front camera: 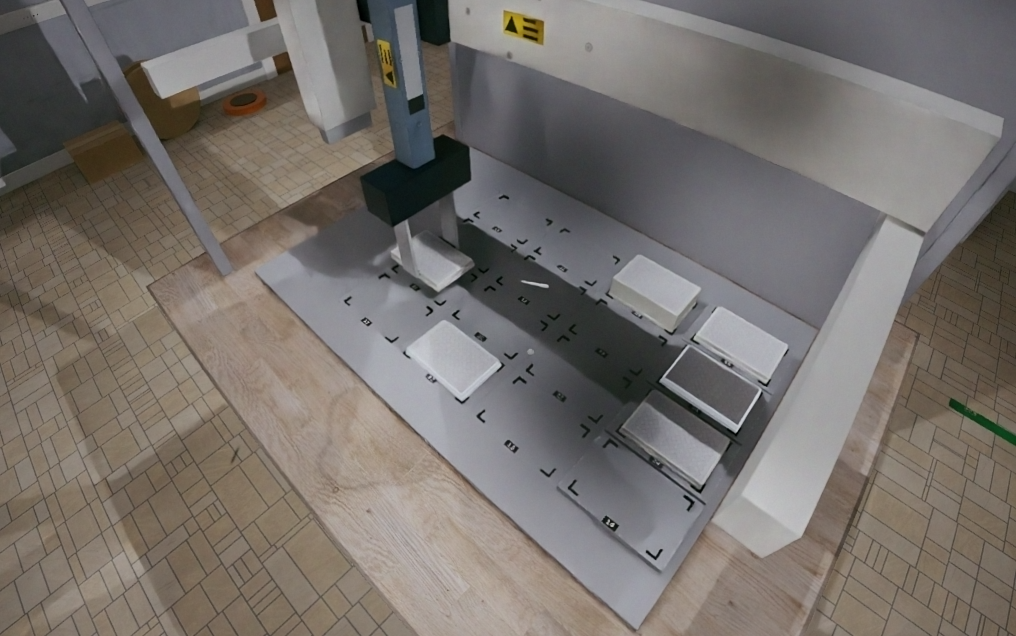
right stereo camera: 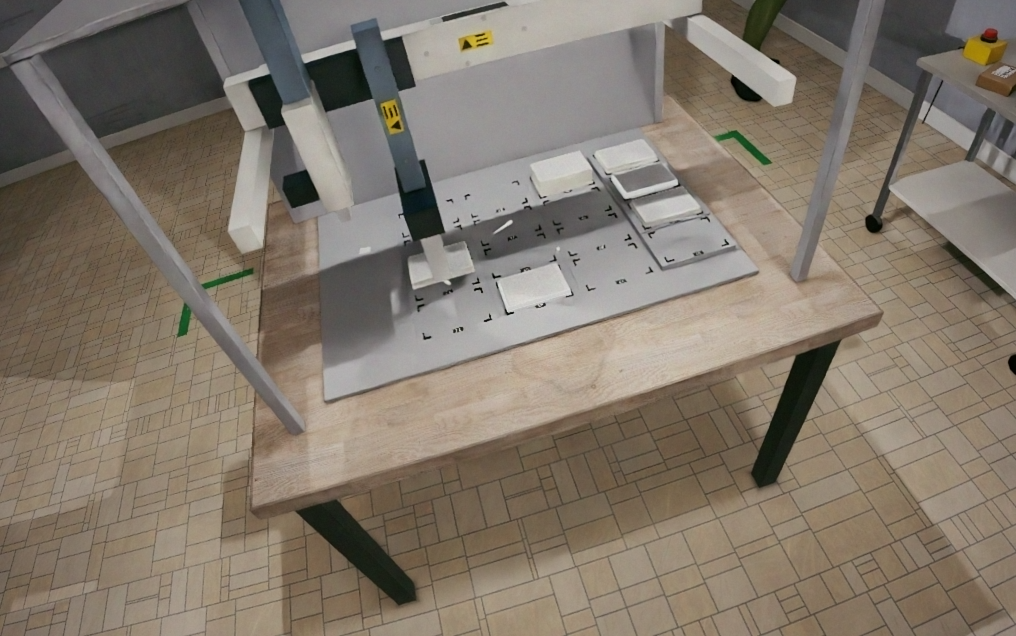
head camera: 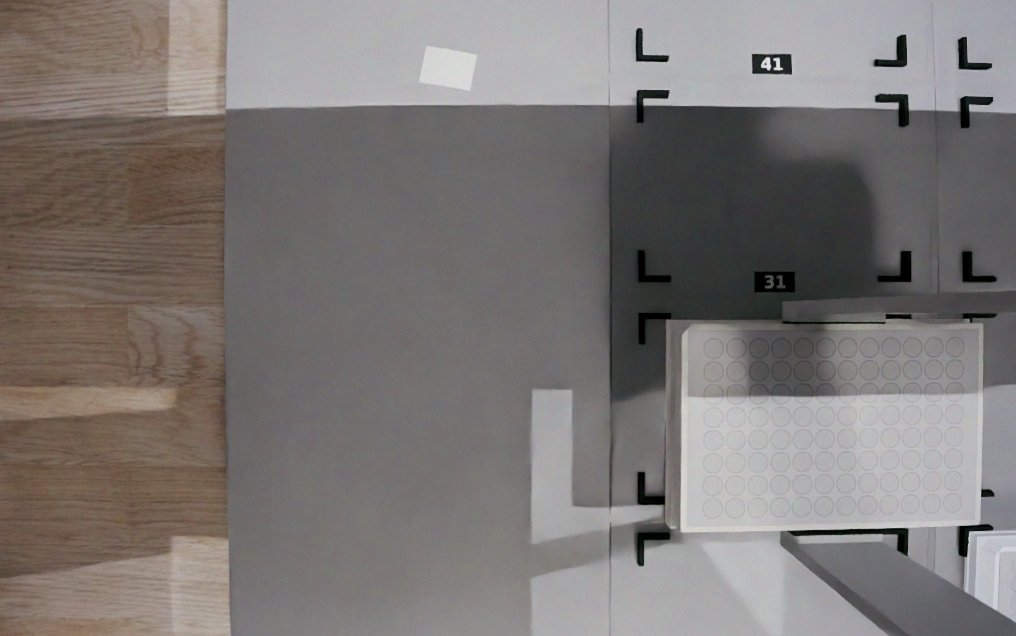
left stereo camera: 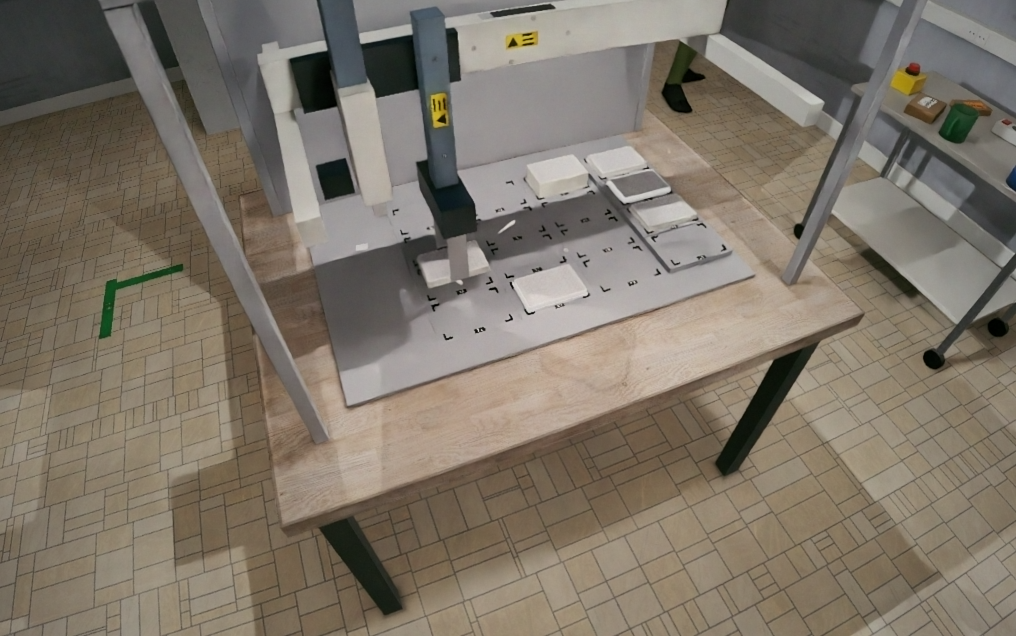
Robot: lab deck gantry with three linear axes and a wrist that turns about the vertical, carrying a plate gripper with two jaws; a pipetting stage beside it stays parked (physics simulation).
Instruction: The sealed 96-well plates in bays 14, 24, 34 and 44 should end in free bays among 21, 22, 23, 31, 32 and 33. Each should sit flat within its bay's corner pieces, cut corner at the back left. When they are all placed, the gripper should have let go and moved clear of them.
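Places are measured from the robot's base along level axes (x ahead, y left, z up), in millimetres.
Where they show: gripper, fingertip midpoint: (front camera: 431,258) (right stereo camera: 439,264) (head camera: 824,423) (left stereo camera: 452,263); robot's base at its link origin: (front camera: 346,301) (right stereo camera: 425,338) (left stereo camera: 446,338).
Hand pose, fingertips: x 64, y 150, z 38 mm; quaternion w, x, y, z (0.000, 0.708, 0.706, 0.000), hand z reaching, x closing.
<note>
Each offset is from my fingertips to the top centre of the thing. "*": to the spot under its first point.
My gripper (front camera: 432,259) (head camera: 833,427) (left stereo camera: 454,264) (right stereo camera: 440,265) is shut on a sealed white plate {7 mm up, 0 mm ahead, 0 mm left} (front camera: 442,257) (head camera: 832,465) (left stereo camera: 433,270) (right stereo camera: 424,270) and holds it level, raised over bay 21. Its cut corner is at the back left in the head view. Sealed plates sit in bay 24 {* 9 mm down, 494 mm ahead, 9 mm right} (front camera: 674,438) (left stereo camera: 664,213) (right stereo camera: 665,206) and bay 44 {* 9 mm down, 493 mm ahead, 210 mm left} (front camera: 742,341) (left stereo camera: 616,161) (right stereo camera: 626,156). The plate in bay 34 {* 9 mm down, 494 mm ahead, 101 mm left} (front camera: 712,386) (left stereo camera: 637,185) (right stereo camera: 643,180) looks darker. Bay 14 {* 24 mm down, 498 mm ahead, 101 mm right} (front camera: 637,495) (left stereo camera: 690,246) (right stereo camera: 691,243) holds no plate. Part of bay 21 is hidden below the held plate.
A white plate {24 mm down, 164 mm ahead, 107 mm right} (front camera: 453,358) (head camera: 1004,577) (left stereo camera: 551,287) (right stereo camera: 533,287) sits in bay 12. A tall white block {3 mm up, 328 mm ahead, 214 mm left} (front camera: 654,288) (left stereo camera: 556,176) (right stereo camera: 562,172) stands in bay 43. A white sliver {* 34 mm down, 155 mm ahead, 99 mm left} (front camera: 534,284) (left stereo camera: 507,225) (right stereo camera: 503,225) shows near bay 32. The pipetting stage (front camera: 329,75) (left stereo camera: 365,142) is parked at the left.
</note>
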